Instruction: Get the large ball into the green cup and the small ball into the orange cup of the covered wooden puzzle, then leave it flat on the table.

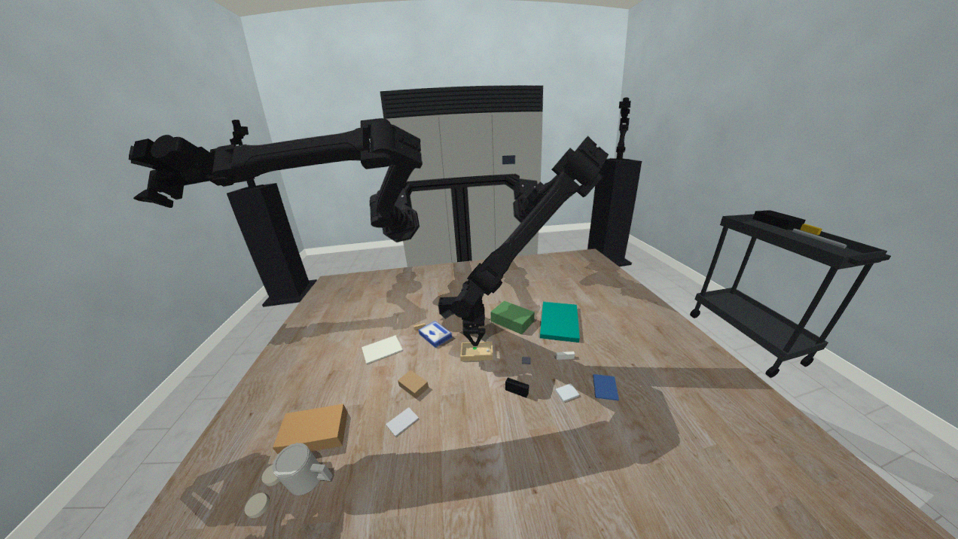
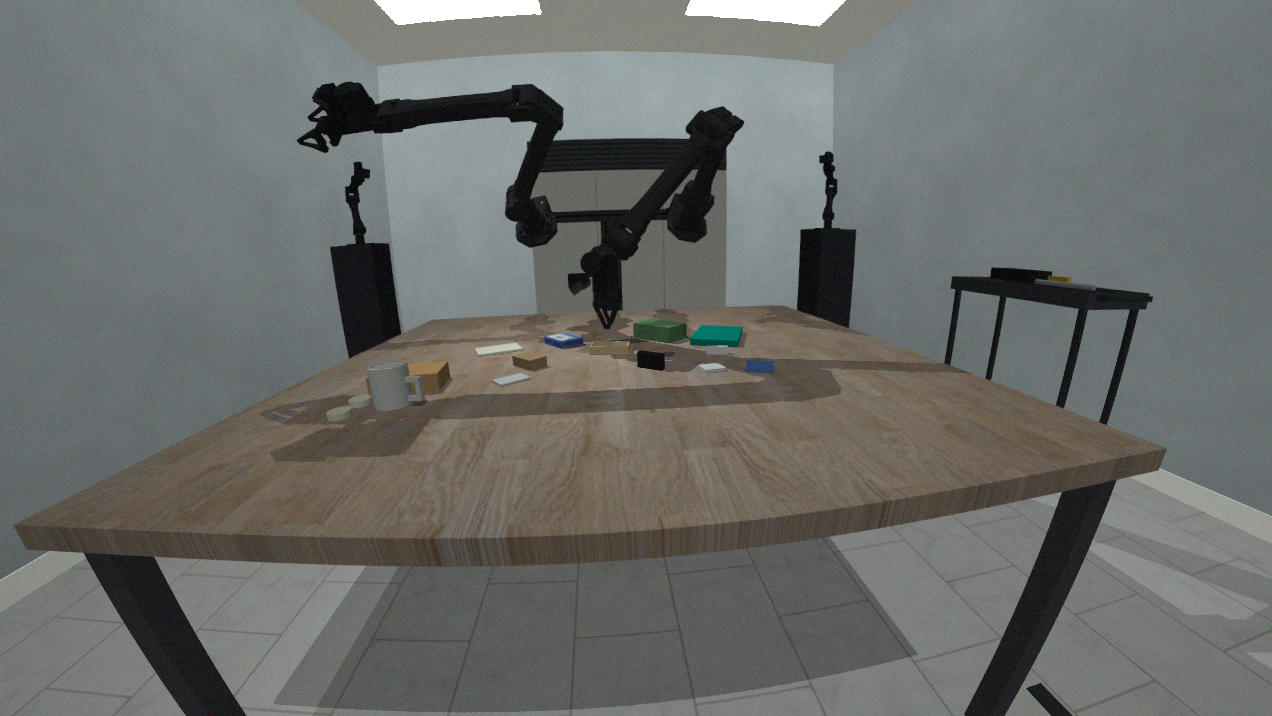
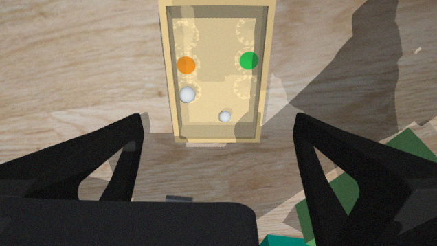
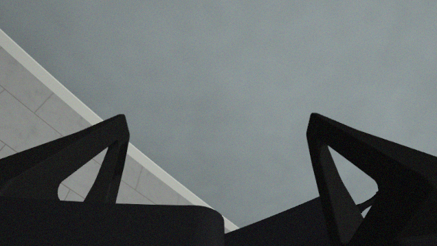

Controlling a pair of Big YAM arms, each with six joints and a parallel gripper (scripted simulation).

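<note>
Now: left hand 80 mm above the covered wooden puzzle. From my left hand the other things lie so: green block: 170 mm to the left, 140 mm behind, 60 mm below; black block: 190 mm ahead, 90 mm to the left, 60 mm below; tan block: 220 mm to the right, 100 mm ahead, 70 mm below.
</note>
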